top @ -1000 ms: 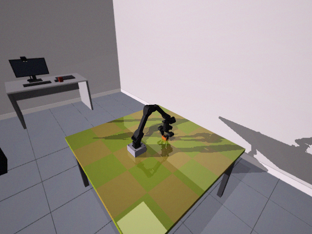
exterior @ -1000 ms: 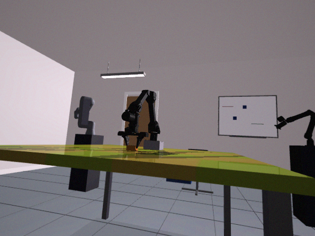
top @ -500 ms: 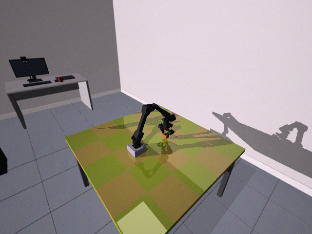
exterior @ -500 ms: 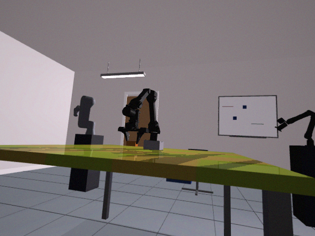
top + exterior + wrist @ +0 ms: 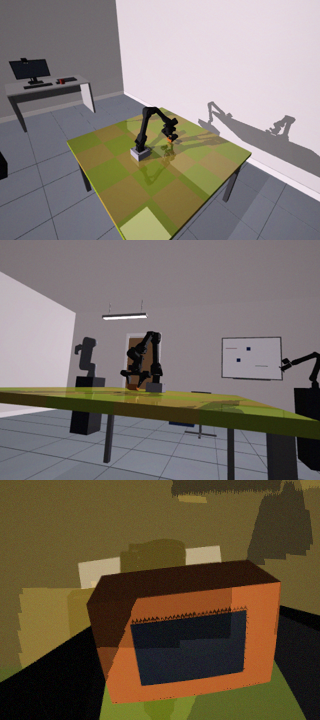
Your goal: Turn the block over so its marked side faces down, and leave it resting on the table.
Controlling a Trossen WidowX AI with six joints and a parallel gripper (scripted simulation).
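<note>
My gripper tip is 10 mm below the block.
</note>
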